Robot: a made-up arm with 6 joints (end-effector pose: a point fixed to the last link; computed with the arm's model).
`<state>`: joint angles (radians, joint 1 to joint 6).
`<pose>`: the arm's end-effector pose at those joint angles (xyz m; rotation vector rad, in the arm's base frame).
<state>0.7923 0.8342 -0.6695 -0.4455 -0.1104 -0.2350</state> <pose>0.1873 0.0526 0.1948 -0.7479 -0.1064 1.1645</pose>
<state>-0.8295 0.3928 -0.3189 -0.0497 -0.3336 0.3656</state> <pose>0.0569 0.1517 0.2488 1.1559 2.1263 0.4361</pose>
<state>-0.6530 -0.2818 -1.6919 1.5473 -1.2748 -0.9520</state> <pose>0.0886 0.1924 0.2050 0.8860 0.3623 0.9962</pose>
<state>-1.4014 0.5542 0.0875 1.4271 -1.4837 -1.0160</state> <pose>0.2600 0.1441 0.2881 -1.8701 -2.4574 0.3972</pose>
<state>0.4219 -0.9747 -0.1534 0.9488 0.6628 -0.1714</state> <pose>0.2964 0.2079 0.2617 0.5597 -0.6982 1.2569</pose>
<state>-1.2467 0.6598 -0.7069 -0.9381 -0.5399 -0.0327</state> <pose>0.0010 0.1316 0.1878 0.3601 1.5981 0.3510</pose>
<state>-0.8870 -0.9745 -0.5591 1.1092 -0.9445 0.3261</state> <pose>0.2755 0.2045 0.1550 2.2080 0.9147 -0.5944</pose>
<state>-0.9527 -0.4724 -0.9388 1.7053 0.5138 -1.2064</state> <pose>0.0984 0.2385 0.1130 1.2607 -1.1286 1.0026</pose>
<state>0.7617 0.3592 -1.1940 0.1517 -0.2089 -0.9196</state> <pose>0.2529 0.1446 0.2160 -0.7571 -1.1744 1.4062</pose>
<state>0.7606 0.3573 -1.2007 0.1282 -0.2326 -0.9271</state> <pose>0.2539 0.1466 0.2168 -0.7542 -1.1895 1.3627</pose>
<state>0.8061 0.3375 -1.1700 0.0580 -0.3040 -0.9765</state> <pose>0.2562 0.1521 0.2233 -0.7636 -1.2535 1.2048</pose>
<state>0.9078 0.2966 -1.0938 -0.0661 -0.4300 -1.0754</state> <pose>0.2613 0.1620 0.2392 -0.7882 -1.3707 0.9053</pose>
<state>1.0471 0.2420 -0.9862 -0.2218 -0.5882 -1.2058</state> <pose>0.2684 0.1729 0.2659 -0.8182 -1.5049 0.5054</pose>
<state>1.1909 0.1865 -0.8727 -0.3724 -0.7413 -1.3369</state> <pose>0.2733 0.1791 0.2980 -0.8383 -1.6057 0.0959</pose>
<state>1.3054 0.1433 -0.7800 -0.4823 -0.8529 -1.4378</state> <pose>0.2735 0.1798 0.3244 -0.8446 -1.6523 -0.2169</pose>
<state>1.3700 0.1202 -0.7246 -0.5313 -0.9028 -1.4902</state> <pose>0.2713 0.1790 0.3371 -0.8469 -1.6640 -0.3666</pose>
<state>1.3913 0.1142 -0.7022 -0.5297 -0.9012 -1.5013</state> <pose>0.2694 0.1790 0.3380 -0.8526 -1.6649 -0.3775</pose>
